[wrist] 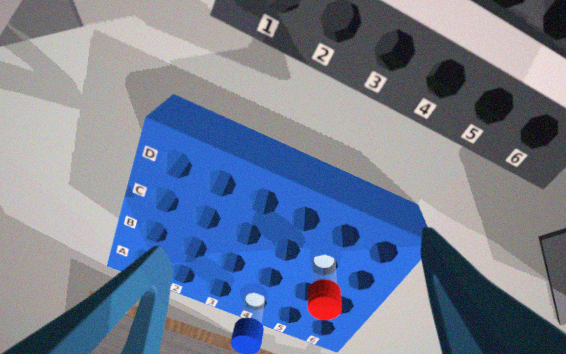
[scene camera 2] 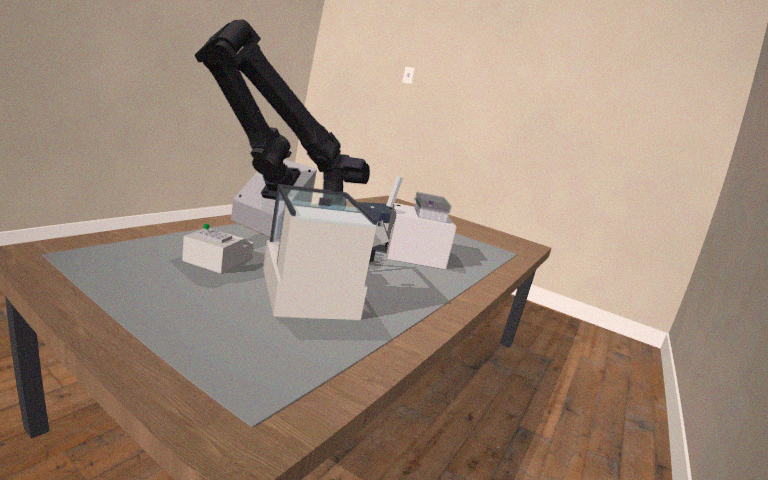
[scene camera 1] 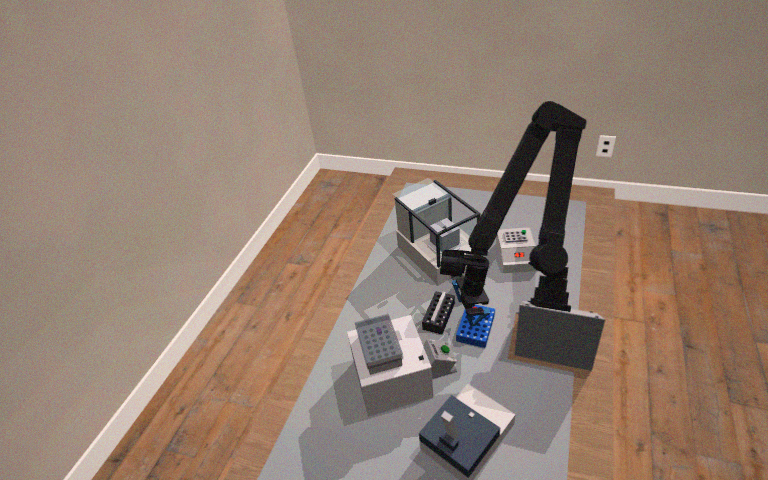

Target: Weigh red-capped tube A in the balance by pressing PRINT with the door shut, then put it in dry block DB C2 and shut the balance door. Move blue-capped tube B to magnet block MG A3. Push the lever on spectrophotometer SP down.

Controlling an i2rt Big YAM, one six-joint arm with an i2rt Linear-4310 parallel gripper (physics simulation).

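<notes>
My gripper is open and empty above the blue rack. In the wrist view, red-capped tube A stands in rack hole C5, between the fingers toward the right one. Blue-capped tube B stands in A4. The black magnet block lies beside the rack. The balance has a glazed chamber; its door state is unclear. A dark-topped device has a raised pale lever. Which block is DB is unclear.
A small white box with red digits stands near the balance. A large white box carries a grey holed block. A small device with a green button stands beside it. A grey panel is by the arm base.
</notes>
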